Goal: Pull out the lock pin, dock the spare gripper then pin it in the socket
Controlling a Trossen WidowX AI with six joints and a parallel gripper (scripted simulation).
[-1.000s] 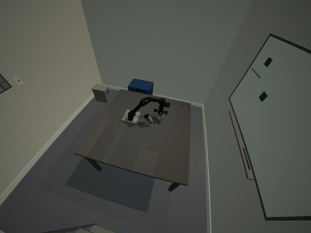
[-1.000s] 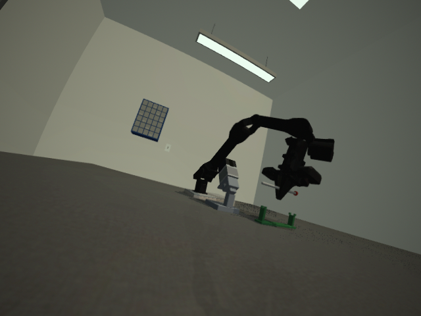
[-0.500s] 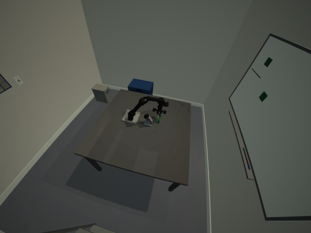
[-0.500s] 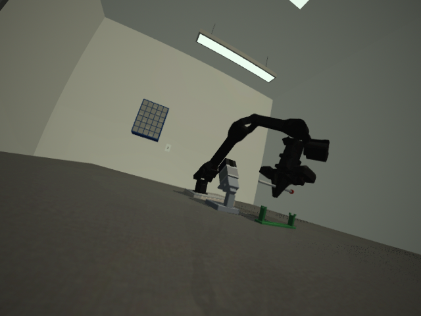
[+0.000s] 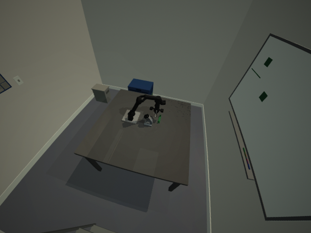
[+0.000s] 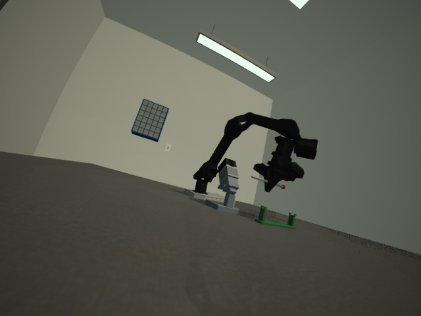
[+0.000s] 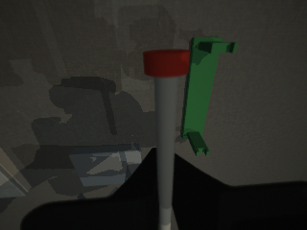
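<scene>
Now: the grey mount 60 mm behind my gripper tip, 110 mm to the right of it and 40 mm below it. Round my gripper tip: green cradle 60 mm ahead, 10 mm to the left, 70 mm below; then spare gripper 80 mm behind, 120 mm to the right, 30 mm above.
</scene>
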